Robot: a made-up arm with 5 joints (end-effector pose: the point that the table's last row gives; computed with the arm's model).
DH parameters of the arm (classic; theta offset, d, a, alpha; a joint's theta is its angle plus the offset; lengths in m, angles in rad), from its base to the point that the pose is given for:
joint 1: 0 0.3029 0 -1.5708
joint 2: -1.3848 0 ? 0
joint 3: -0.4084 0 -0.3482 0
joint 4: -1.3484 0 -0.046 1.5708
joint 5: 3.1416 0.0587 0 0
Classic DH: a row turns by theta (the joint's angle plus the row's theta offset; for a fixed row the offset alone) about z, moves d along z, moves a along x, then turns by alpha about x.
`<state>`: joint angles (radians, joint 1 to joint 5).
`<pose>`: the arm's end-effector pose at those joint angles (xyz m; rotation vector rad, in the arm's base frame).
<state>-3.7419 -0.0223 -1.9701 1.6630 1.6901</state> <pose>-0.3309 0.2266 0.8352 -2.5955 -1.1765 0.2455</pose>
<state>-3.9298 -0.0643 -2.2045 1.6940 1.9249</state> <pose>-0.2300 0.2313 0.9218 -2.5661 -0.5583 0.4178</pose>
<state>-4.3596 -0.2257 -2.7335 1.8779 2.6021</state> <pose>-0.0155 0.0421 1.0323 -2.0489 0.7231 0.8323</pose>
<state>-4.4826 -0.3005 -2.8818 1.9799 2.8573</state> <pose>0.0140 -0.0598 1.0273 -1.7928 1.0465 0.9790</pose>
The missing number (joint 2, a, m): 0.3688
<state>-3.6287 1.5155 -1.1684 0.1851 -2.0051</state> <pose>-0.2936 0.1555 -0.1646 -1.9814 2.0889 -0.7437</pose>
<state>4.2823 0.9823 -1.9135 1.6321 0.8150</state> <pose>-0.2731 -0.5953 0.2317 -0.4275 2.6021 0.7994</pose>
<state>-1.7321 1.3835 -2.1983 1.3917 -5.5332</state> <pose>-0.1084 -0.6664 0.0520 -0.8998 2.6292 0.7271</pose>
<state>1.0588 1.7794 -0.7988 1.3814 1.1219</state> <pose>0.0133 0.0236 -0.0823 0.8087 -0.0255 -0.9102</pose>
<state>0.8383 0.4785 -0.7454 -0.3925 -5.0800</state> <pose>0.3099 0.3445 0.2677 -2.4998 0.4612 -0.4547</pose>
